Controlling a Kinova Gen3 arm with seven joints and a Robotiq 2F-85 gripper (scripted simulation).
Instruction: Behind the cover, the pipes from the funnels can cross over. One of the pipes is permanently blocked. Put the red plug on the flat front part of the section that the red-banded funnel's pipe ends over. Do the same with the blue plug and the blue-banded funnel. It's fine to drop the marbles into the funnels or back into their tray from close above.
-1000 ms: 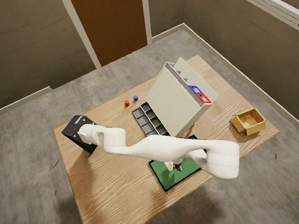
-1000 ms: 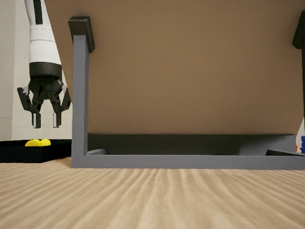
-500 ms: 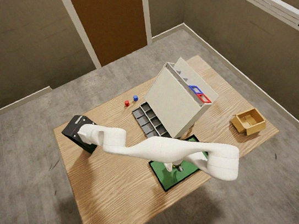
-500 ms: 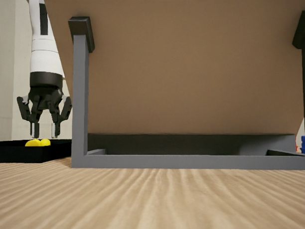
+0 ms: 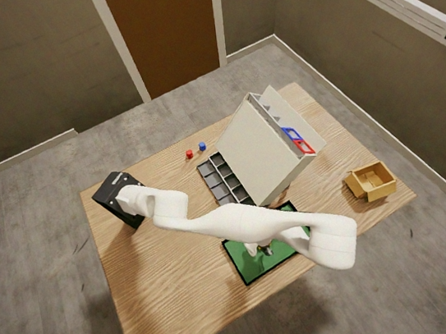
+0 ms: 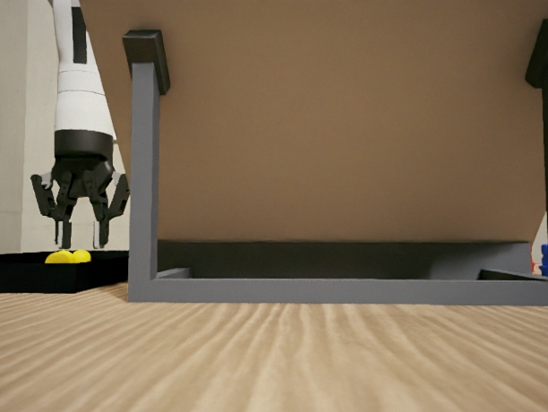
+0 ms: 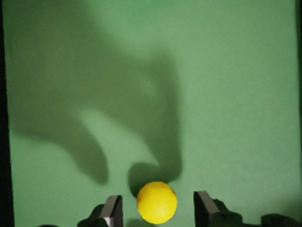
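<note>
My gripper is now 40 mm short of the green marble tray, 10 mm to the left of it and 40 mm above it. Round my hand: cardboard box 560 mm ahead, 210 mm to the right; slanted cover 270 mm ahead, 260 mm to the left, 160 mm above.
</note>
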